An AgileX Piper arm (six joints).
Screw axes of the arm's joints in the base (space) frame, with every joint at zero. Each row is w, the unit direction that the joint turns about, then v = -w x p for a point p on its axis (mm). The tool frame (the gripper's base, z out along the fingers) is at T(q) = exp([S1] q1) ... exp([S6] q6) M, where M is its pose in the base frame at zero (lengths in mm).
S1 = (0, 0, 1, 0.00, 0.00, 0.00)
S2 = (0, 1, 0, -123.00, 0.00, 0.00)
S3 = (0, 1, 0, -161.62, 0.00, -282.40)
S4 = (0.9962, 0, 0.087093, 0.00, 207.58, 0.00)
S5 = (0, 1, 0, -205.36, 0.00, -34.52)
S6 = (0.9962, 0, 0.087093, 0.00, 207.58, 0.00)
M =
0.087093 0 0.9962 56.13
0 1 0 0.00
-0.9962 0 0.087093 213.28
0 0 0 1
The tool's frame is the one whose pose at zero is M.
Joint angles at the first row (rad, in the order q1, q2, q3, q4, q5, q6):
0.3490 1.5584 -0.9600 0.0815 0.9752 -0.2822
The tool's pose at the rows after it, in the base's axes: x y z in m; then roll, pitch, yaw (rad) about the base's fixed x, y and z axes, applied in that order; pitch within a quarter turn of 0, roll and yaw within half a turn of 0:
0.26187 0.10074 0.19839 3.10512 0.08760 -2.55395
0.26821 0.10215 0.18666 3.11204 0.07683 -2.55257
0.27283 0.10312 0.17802 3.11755 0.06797 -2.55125
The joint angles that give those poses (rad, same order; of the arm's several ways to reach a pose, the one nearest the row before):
0.3490 1.6096 -0.9617 0.0698 0.9348 -0.2795
0.3490 1.6532 -0.9638 0.0599 0.9019 -0.2767
0.3490 1.6860 -0.9672 0.0514 0.8796 -0.2737

